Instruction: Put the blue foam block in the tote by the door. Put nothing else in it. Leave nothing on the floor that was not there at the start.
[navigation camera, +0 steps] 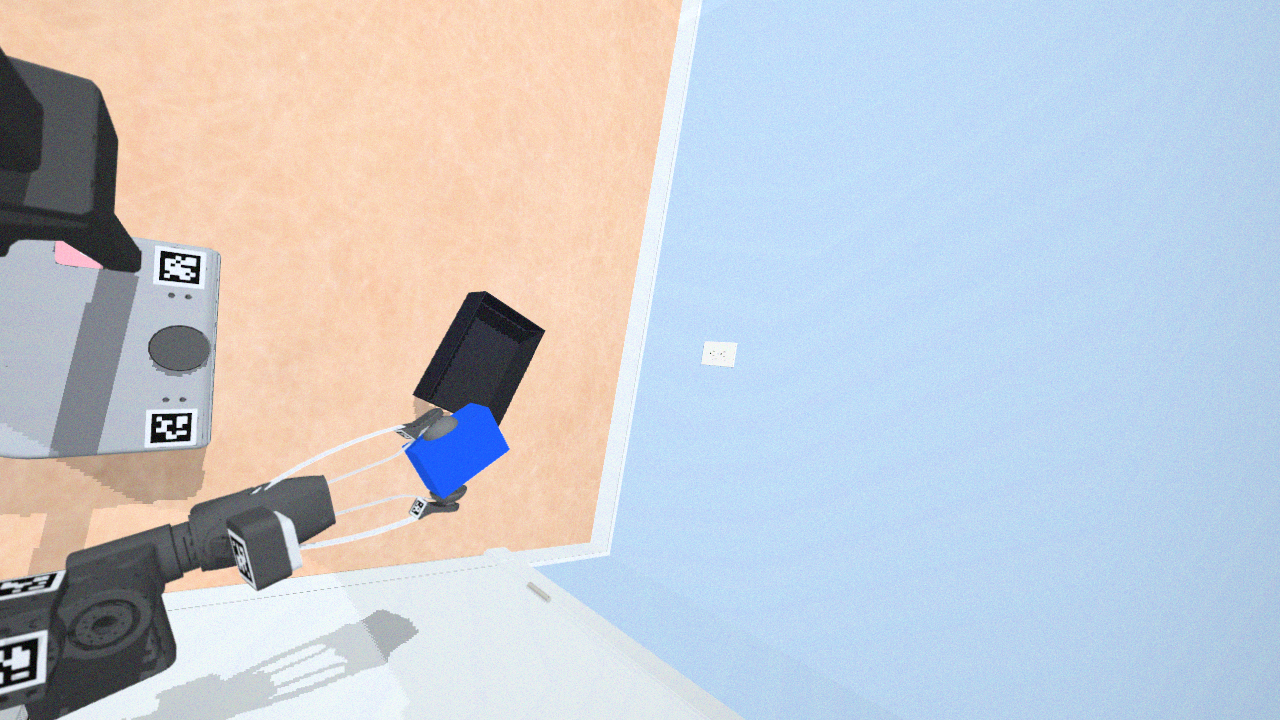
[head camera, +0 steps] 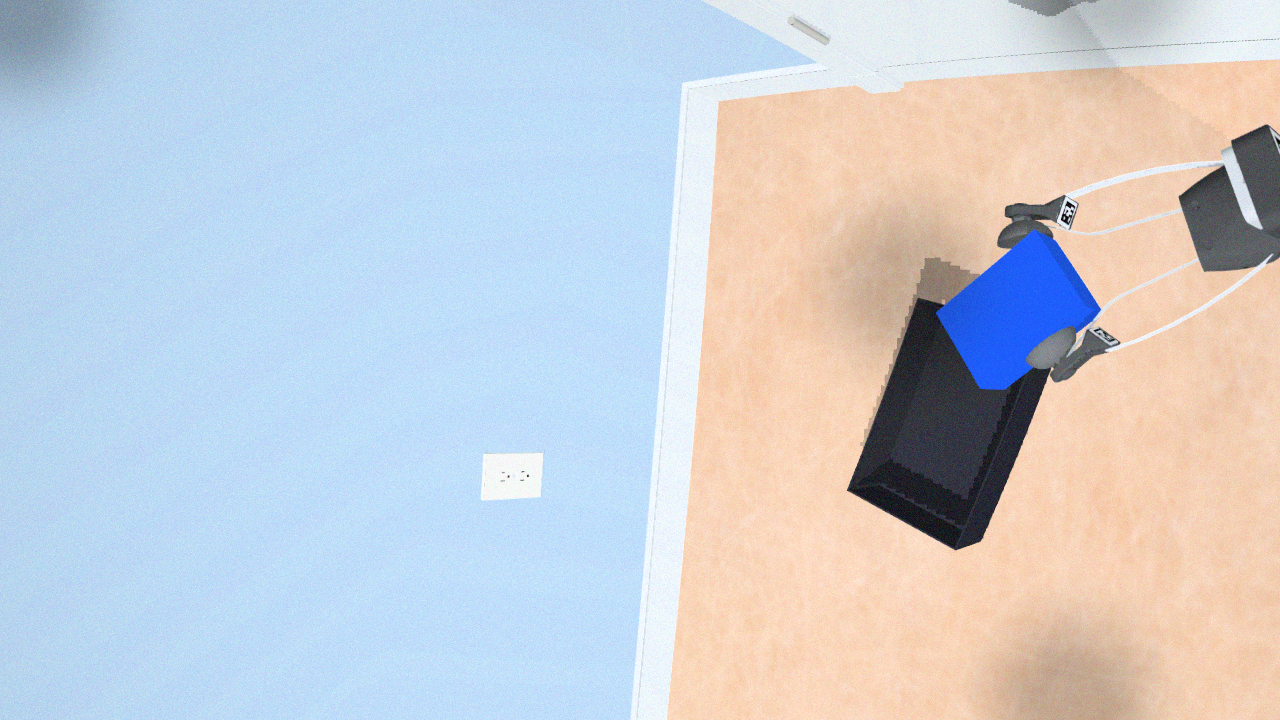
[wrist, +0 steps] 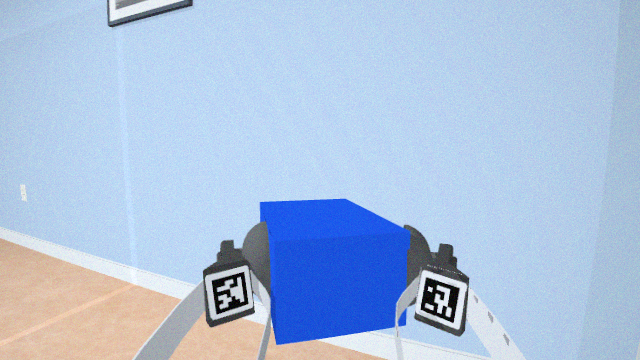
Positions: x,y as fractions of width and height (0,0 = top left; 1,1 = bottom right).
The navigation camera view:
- my gripper: 0.36,0.63
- blue foam block: 0.35,0.65
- black tote: 0.38,0.49
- white door: 0.38,0.87
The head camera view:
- my gripper: 0.79,0.42
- blue foam block: 0.81,0.40
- black tote: 0.73,0.63
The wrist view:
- my gripper: 0.52,0.69
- blue foam block: 0.53,0.75
